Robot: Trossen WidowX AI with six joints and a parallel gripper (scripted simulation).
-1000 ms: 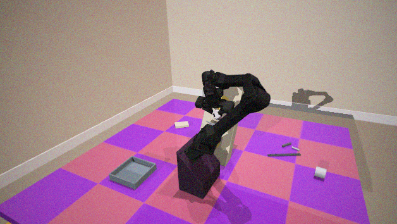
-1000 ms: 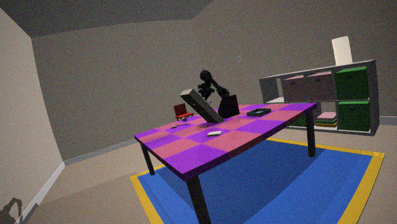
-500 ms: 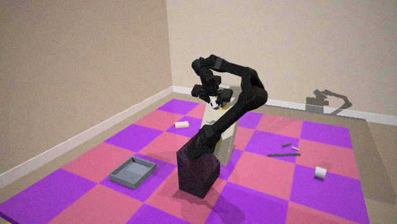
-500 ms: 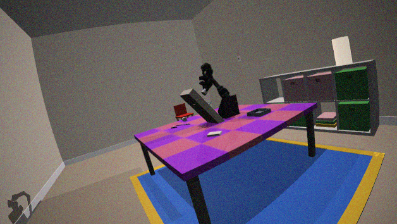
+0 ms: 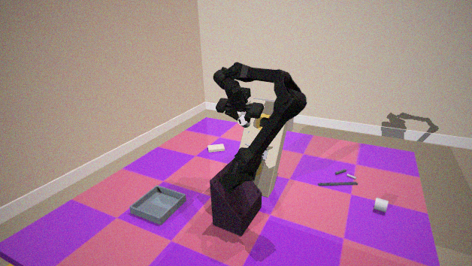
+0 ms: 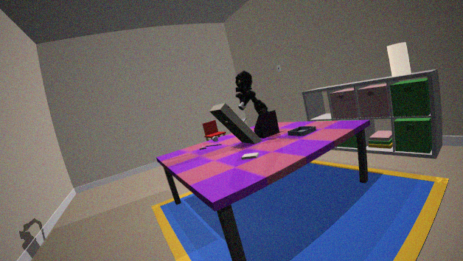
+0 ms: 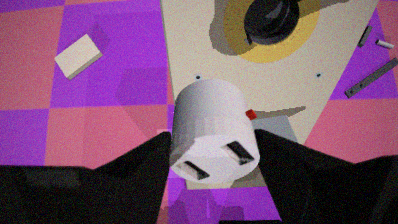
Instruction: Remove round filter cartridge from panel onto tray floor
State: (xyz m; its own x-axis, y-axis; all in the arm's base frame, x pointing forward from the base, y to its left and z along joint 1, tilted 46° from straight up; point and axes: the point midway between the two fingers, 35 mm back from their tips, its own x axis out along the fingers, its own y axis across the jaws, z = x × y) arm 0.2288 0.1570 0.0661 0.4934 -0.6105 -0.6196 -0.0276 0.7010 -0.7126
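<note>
The grey tray is 32 cm behind my gripper tip, 28 cm below it and 22 cm to the left of it. The rest, counted from my gripper tip: beige service panel: 12 cm below, 7 cm ahead, 5 cm to the right; round grey filter cartridge: right at my gripper tip; white block: 28 cm to the left, 28 cm below, 19 cm ahead.
</note>
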